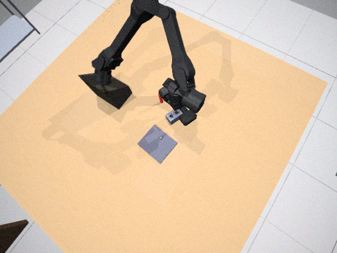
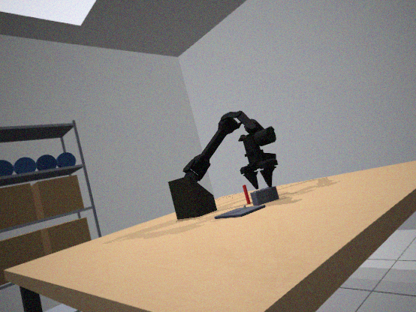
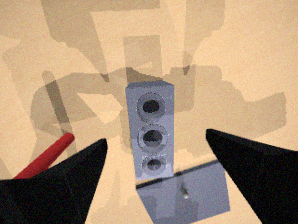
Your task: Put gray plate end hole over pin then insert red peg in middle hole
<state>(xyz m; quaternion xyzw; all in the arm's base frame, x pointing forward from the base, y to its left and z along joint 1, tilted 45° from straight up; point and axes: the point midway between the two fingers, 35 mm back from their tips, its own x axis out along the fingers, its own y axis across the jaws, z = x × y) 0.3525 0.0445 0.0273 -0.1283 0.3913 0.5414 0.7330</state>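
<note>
Right now my gripper tip is 2 cm above the gray plate. Round my gripper tip: blue-gray base 2 cm behind, 15 cm to the right, 5 cm below; then red peg 11 cm behind, 3 cm to the left, 1 cm below.
</note>
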